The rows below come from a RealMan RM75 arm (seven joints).
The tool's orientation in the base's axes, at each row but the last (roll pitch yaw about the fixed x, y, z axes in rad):
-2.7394, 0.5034, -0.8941
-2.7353, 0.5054, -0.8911
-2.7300, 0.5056, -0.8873
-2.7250, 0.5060, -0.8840
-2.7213, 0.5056, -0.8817
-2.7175, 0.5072, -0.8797
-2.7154, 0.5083, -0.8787
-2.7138, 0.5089, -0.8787
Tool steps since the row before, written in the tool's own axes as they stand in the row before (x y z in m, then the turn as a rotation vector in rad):
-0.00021, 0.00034, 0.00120, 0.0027, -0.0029, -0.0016
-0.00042, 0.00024, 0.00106, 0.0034, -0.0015, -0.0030
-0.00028, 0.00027, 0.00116, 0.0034, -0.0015, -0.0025
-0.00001, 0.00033, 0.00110, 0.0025, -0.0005, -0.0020
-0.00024, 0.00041, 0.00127, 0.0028, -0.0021, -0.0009
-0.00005, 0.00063, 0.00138, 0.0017, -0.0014, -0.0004
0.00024, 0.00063, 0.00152, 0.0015, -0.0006, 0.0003
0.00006, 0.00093, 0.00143, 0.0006, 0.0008, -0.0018
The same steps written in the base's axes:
-0.00037, 0.00071, -0.00098, 0.0039, -0.0015, 0.0010
-0.00040, 0.00081, -0.00073, 0.0030, -0.0035, 0.0013
-0.00034, 0.00077, -0.00089, 0.0031, -0.0032, 0.0009
-0.00024, 0.00052, -0.00099, 0.0017, -0.0027, 0.0006
-0.00043, 0.00075, -0.00104, 0.0033, -0.0015, 0.0001
-0.00050, 0.00060, -0.00130, 0.0021, -0.0008, 0.0000
-0.00033, 0.00049, -0.00155, 0.0013, -0.0006, -0.0008
-0.00069, 0.00043, -0.00150, -0.0004, -0.0018, 0.0008

